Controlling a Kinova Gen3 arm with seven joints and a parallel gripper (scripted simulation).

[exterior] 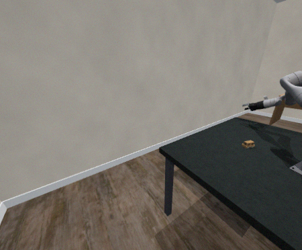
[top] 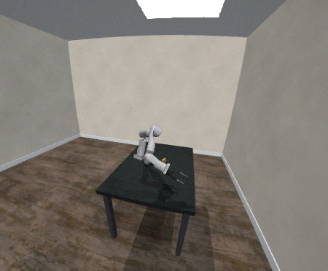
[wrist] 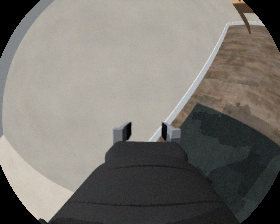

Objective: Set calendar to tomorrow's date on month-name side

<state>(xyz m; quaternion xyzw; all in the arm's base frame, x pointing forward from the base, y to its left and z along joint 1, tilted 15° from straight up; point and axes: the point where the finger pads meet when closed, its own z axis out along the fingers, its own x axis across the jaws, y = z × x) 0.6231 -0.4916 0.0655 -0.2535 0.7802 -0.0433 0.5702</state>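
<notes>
Now: hand 44 cm to the right of the wooden date cube, 31 cm past it and 15 cm above it.
</notes>
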